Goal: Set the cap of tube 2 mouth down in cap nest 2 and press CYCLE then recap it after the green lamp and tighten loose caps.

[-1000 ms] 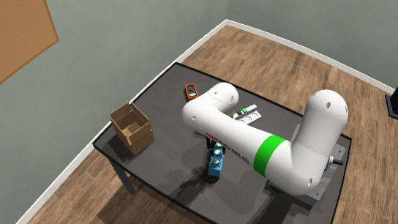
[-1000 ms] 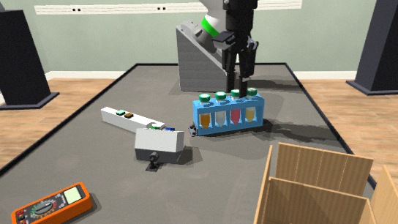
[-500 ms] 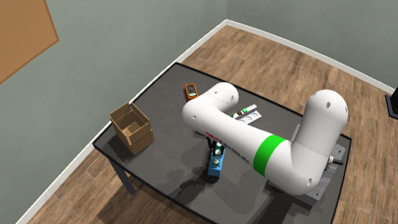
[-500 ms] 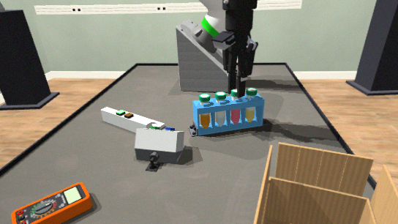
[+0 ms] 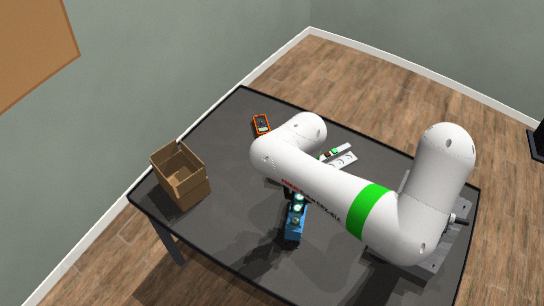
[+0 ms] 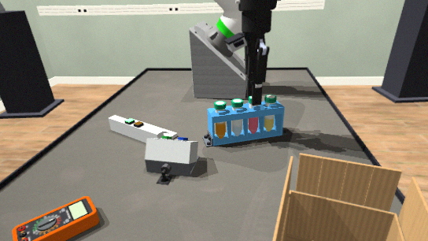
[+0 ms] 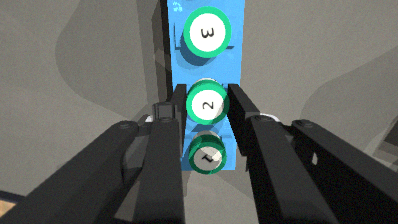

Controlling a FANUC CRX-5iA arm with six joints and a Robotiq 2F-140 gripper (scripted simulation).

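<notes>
Now: the cap 2 3 cm below my hand. Also, from my hand: cap 1: 1 cm behind, 5 cm to the left, 3 cm below; cap 4: 2 cm ahead, 10 cm to the right, 3 cm below; cap 3: 1 cm ahead, 5 cm to the right, 3 cm below.
</notes>
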